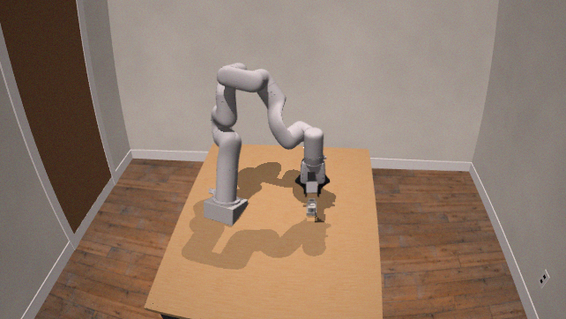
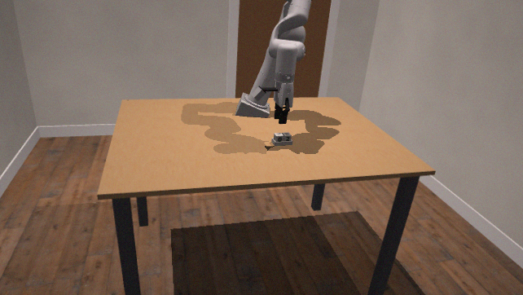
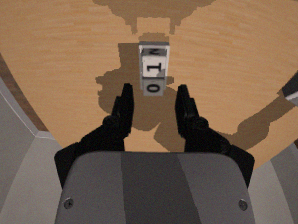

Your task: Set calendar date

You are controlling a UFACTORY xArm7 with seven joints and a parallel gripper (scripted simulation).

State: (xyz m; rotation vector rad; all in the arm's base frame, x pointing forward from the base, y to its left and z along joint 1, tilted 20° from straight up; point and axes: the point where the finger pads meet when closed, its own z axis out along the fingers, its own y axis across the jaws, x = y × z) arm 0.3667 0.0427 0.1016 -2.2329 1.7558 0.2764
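The grey calendar tray is 20 mm to the left of my hand and 110 mm below it.
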